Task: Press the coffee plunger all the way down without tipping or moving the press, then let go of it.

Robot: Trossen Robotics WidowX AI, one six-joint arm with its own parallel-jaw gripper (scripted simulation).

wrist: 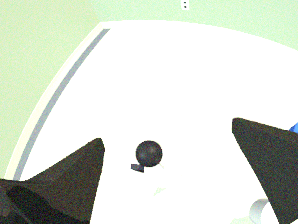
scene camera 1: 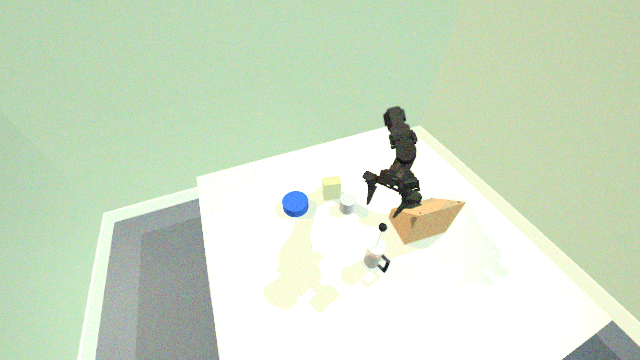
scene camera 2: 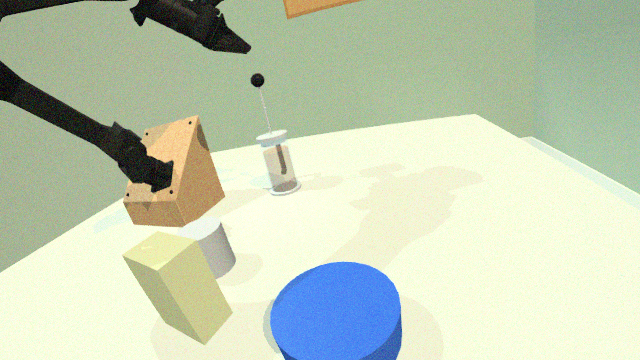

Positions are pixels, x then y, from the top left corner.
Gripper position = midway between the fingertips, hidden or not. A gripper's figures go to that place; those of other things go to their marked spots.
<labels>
My gripper point(scene camera 2: 248, 50) is 57 cm from the lens. A coffee press point(scene camera 2: 274, 146) is 57 cm from the lens. A blue disc point(scene camera 2: 342, 303): 26 cm from the lens. A pale yellow block point(scene camera 2: 172, 271) is 28 cm from the lens. The marked spots on the coffee press and the blue disc are 40 cm apart.
</labels>
